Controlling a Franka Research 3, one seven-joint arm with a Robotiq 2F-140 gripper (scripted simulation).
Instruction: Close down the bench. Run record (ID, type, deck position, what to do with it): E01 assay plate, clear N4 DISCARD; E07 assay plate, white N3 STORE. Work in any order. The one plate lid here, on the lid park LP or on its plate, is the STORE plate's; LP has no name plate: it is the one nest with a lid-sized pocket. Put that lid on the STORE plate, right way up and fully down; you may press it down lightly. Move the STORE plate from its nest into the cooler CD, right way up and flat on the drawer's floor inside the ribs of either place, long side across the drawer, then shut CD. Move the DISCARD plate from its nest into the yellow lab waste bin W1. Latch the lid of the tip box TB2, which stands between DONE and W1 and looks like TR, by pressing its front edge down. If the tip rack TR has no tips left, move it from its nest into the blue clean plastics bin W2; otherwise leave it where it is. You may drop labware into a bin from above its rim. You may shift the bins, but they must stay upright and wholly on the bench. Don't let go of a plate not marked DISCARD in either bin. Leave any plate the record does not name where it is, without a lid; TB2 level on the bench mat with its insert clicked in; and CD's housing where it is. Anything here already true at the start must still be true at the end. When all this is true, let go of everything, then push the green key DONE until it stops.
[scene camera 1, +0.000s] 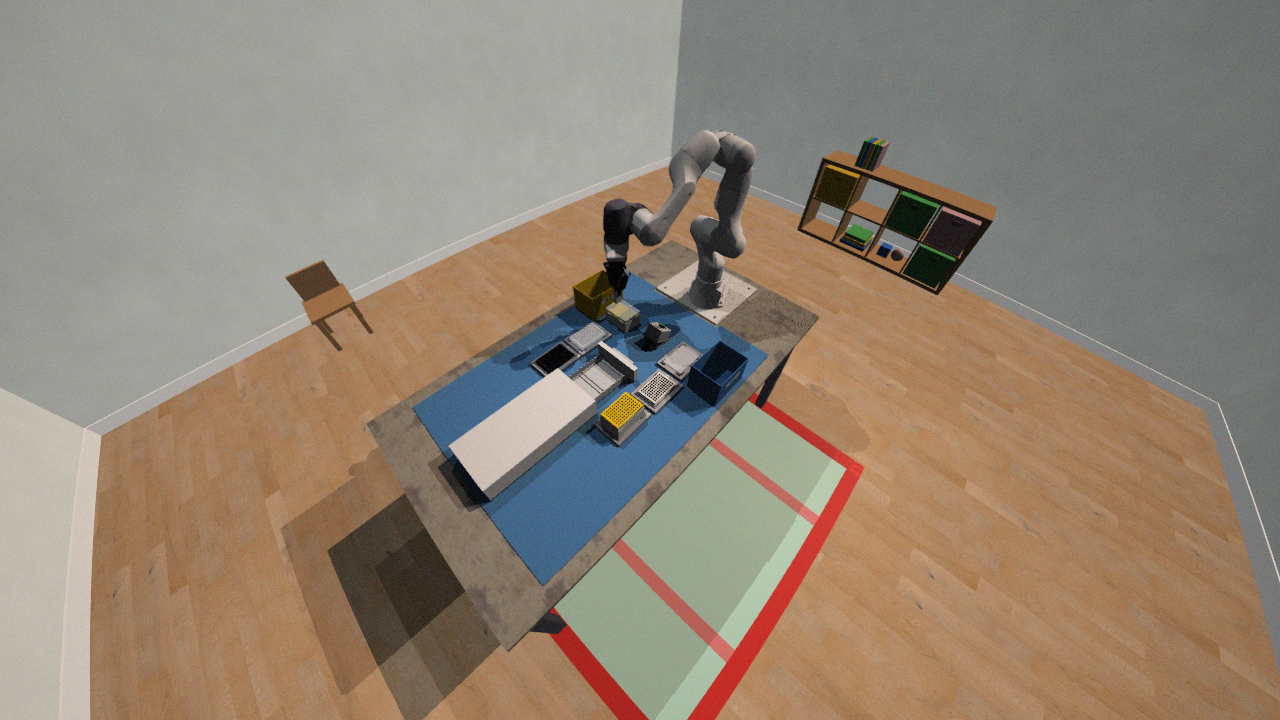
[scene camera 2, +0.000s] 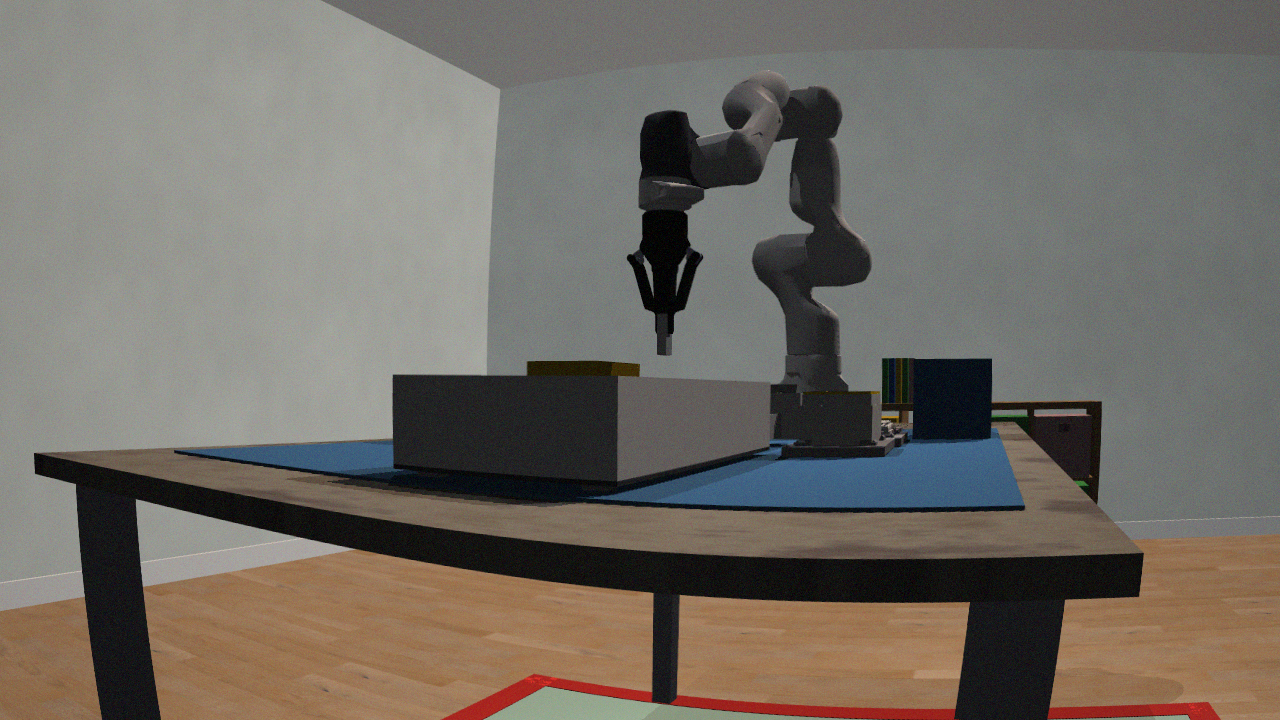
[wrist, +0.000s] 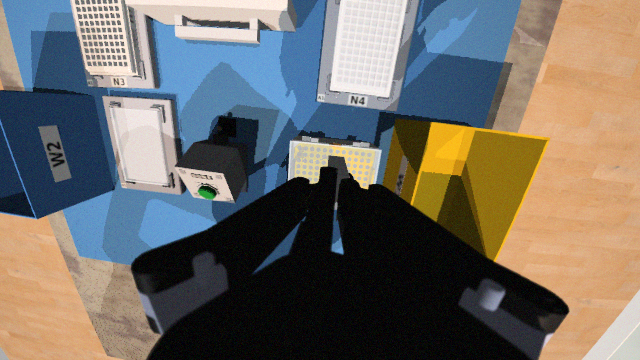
Note:
I see my gripper (scene camera 2: 664, 355), a blue bin W2 (scene camera 2: 952, 398), a cooler CD (scene camera 2: 612, 431), a yellow bin W1 (wrist: 473, 183) and a tip rack TR (scene camera 2: 828, 418).
The blue bin W2 shows as well in scene camera 1 (scene camera 1: 724, 365). The cooler CD is seen too in scene camera 1 (scene camera 1: 499, 450). The tip rack TR is seen too in scene camera 1 (scene camera 1: 626, 410). The wrist view does not show the tip rack TR: it is out of frame.

